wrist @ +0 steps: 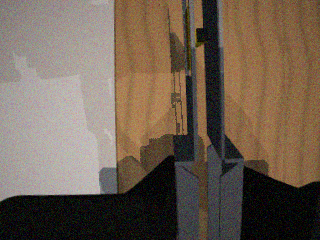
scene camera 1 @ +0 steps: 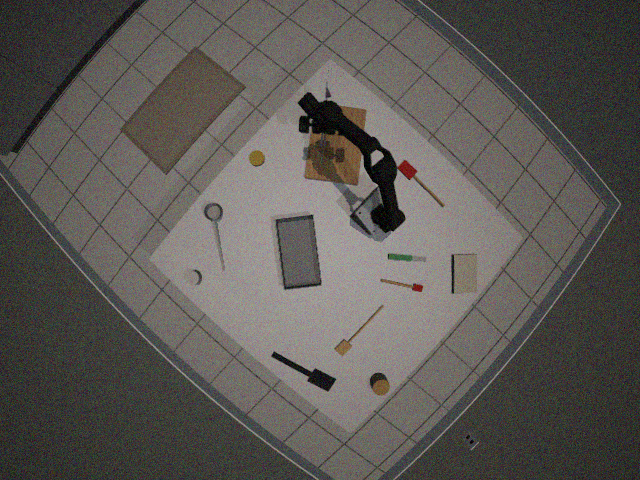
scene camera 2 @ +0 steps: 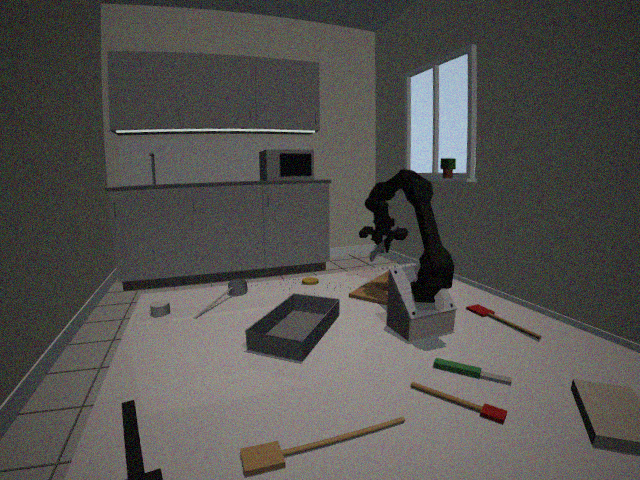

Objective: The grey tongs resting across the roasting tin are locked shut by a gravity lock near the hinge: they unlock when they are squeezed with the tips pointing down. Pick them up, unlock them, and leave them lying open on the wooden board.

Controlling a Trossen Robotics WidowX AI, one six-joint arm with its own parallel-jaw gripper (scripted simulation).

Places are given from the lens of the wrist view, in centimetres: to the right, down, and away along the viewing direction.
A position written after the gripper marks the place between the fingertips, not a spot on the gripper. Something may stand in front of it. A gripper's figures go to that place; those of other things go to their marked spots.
gripper [wrist: 192,163]: 2, 2, 11
wooden board [wrist: 264,55]: 11, -7, 24
